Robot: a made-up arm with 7 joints. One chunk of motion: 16 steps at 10 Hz.
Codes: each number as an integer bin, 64 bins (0 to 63) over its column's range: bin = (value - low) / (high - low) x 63, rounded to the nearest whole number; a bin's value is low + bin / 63 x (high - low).
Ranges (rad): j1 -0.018..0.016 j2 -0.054..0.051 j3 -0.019..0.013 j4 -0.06..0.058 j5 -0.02..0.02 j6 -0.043..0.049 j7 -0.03..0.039
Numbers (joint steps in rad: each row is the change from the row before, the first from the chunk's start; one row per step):
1: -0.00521 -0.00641 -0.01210 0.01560 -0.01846 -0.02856 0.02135
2: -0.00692 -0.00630 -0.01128 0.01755 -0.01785 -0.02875 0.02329
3: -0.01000 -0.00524 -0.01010 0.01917 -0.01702 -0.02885 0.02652
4: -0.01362 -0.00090 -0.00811 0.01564 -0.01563 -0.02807 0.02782
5: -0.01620 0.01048 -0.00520 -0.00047 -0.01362 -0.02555 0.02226
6: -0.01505 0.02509 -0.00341 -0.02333 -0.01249 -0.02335 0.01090
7: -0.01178 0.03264 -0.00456 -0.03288 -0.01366 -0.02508 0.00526
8: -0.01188 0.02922 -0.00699 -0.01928 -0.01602 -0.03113 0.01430
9: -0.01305 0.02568 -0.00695 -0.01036 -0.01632 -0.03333 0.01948
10: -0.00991 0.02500 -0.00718 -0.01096 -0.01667 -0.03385 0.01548
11: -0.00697 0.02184 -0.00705 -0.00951 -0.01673 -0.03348 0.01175
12: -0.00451 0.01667 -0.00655 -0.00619 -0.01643 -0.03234 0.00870
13: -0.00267 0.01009 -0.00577 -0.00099 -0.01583 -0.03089 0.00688
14: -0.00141 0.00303 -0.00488 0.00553 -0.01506 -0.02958 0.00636
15: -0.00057 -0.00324 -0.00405 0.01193 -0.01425 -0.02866 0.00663
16: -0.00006 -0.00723 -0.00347 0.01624 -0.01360 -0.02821 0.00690
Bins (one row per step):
1: 24 29 14 40 2 10 47
2: 21 29 15 41 3 10 49
3: 15 29 18 42 5 10 52
4: 8 32 21 40 7 10 53
5: 3 39 27 32 10 12 48
6: 5 47 31 20 12 13 37
7: 12 52 28 14 10 12 32
8: 11 50 24 22 6 8 40
9: 9 48 24 27 6 7 45
10: 15 47 23 26 5 6 42
11: 20 46 24 27 5 7 38
12: 25 42 25 29 6 7 35
13: 28 38 26 32 7 8 34
14: 31 34 28 35 8 9 33
15: 32 30 29 38 9 10 33
16: 33 28 31 41 10 10 34

